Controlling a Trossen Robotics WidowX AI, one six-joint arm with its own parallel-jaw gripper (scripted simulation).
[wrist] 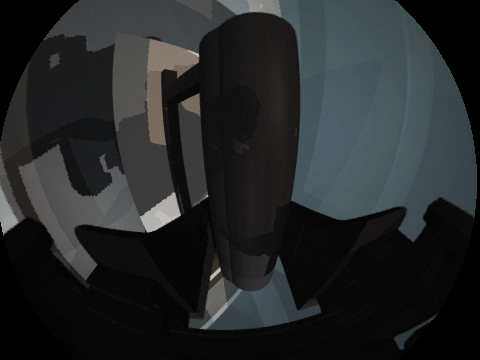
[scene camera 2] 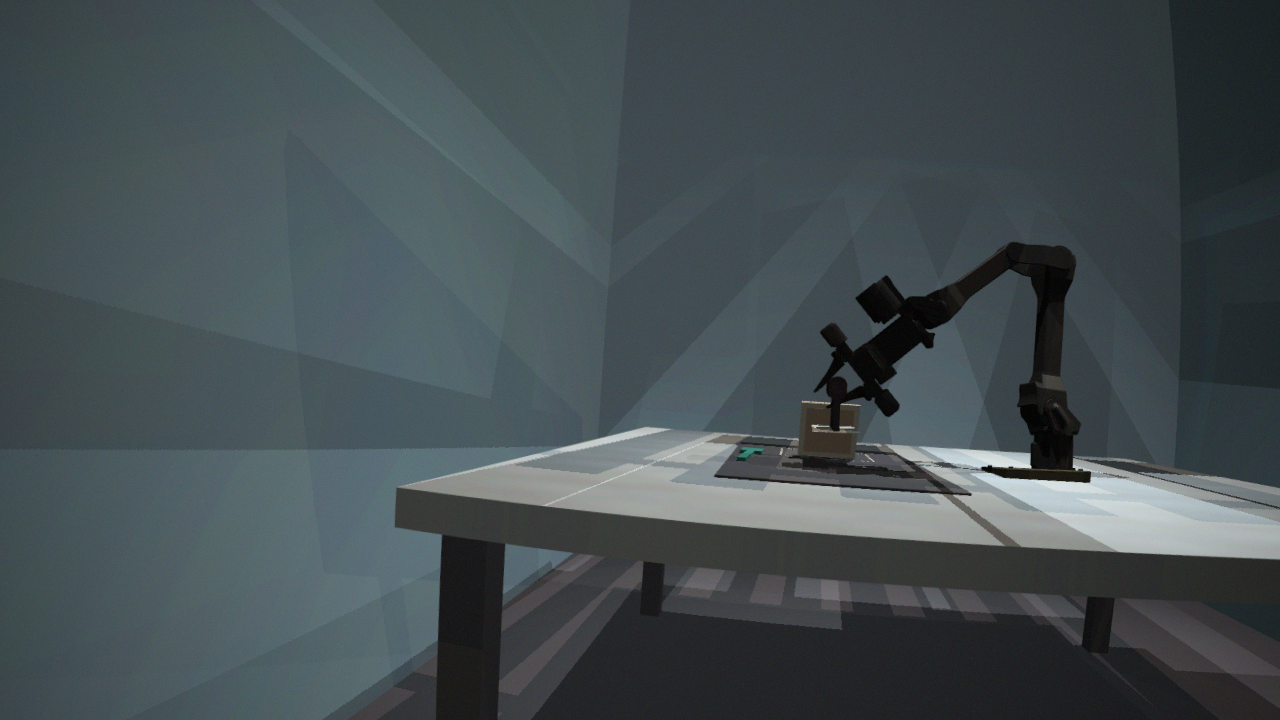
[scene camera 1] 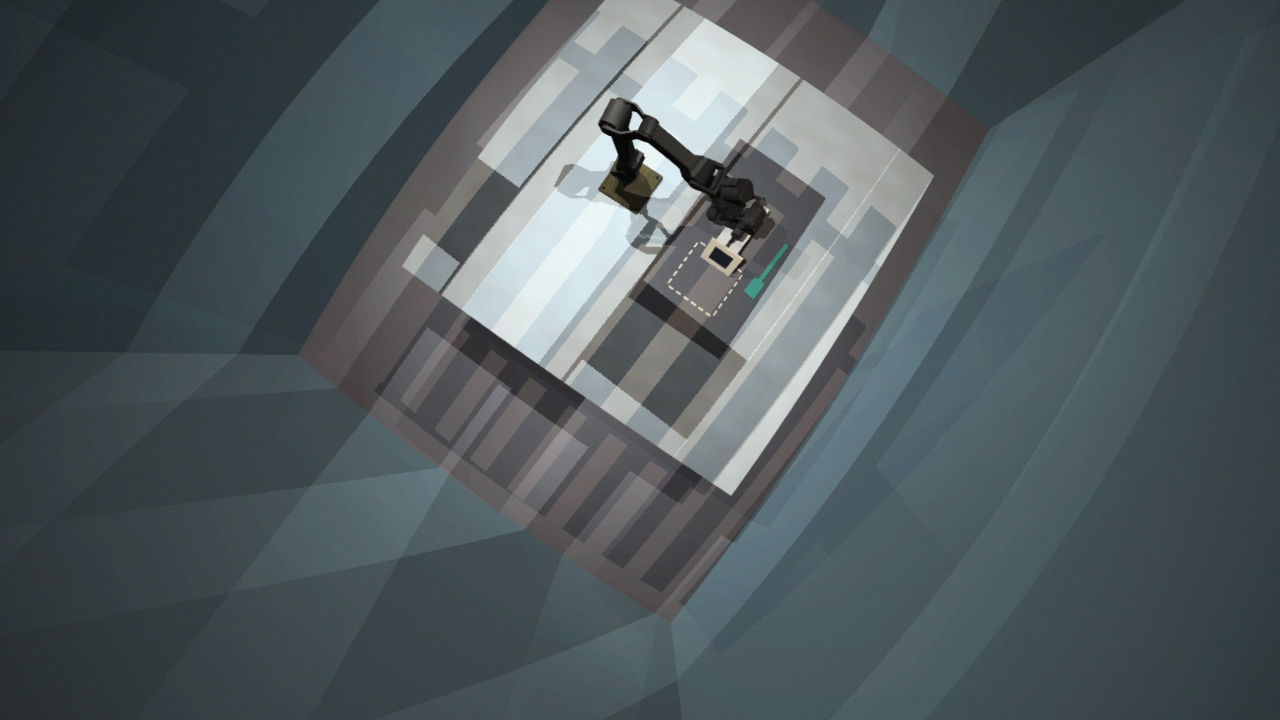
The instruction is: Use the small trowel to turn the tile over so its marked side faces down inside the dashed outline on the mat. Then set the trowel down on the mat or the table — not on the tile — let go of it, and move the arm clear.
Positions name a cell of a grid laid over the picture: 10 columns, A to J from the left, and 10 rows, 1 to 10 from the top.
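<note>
A tile (scene camera 2: G7) is visible; scene camera 1 (scene camera 1: F4) shows the tile too. A dark mat (scene camera 1: G3) is visible, and the dark mat also appears in scene camera 2 (scene camera 2: G7). My gripper (scene camera 2: G6) can be seen as well, with my gripper also shown in scene camera 1 (scene camera 1: F4) and in the wrist view (wrist: F6).
</note>
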